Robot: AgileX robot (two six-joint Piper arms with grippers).
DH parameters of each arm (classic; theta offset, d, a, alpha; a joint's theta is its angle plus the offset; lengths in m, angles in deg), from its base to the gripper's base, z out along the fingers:
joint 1: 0 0.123 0 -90
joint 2: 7.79 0 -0.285 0
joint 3: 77.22 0 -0.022 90
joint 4: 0 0.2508 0 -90
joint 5: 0 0 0.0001 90
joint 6: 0 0.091 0 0
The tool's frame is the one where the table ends.
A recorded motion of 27 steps. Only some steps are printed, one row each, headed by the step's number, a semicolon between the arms.
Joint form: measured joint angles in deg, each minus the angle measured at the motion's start. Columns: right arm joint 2, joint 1, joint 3, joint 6, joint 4, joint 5; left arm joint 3, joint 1, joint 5, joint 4, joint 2, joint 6.
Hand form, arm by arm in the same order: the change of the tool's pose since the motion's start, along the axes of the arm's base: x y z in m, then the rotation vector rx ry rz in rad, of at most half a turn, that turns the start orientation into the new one. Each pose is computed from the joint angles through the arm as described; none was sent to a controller.
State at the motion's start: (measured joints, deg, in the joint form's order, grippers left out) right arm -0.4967 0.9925 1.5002 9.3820 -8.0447 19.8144; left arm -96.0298 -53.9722 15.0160 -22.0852 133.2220 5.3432
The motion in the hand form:
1: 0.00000 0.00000 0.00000 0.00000 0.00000 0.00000; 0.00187 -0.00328 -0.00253 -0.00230 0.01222 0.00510
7: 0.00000 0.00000 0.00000 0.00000 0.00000 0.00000; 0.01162 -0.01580 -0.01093 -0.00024 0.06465 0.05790
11: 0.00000 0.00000 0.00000 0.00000 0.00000 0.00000; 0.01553 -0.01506 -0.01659 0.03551 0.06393 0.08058
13: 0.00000 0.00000 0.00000 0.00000 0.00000 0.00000; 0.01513 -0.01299 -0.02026 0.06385 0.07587 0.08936
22: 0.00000 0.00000 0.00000 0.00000 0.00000 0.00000; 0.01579 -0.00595 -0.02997 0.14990 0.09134 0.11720
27: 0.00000 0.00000 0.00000 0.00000 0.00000 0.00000; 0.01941 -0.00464 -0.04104 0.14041 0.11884 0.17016
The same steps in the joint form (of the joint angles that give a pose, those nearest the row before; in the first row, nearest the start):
1: 0.00 0.00 0.00 0.00 0.00 0.00; -1.47 0.00 0.72 0.00 1.03 -0.73
7: 0.00 0.00 0.00 0.00 0.00 0.00; -8.44 0.00 4.55 5.37 5.33 -10.10
11: 0.00 0.00 0.00 0.00 0.00 0.00; -9.84 0.10 6.08 11.28 6.48 -15.85
13: 0.00 0.00 0.00 0.00 0.00 0.00; -9.83 0.10 7.46 13.42 6.70 -18.06
22: 0.00 0.00 0.00 0.00 0.00 0.00; -9.83 0.19 11.22 20.19 7.34 -24.25
27: 0.00 0.00 0.00 0.00 0.00 0.00; -10.13 0.51 10.43 21.22 8.79 -28.28

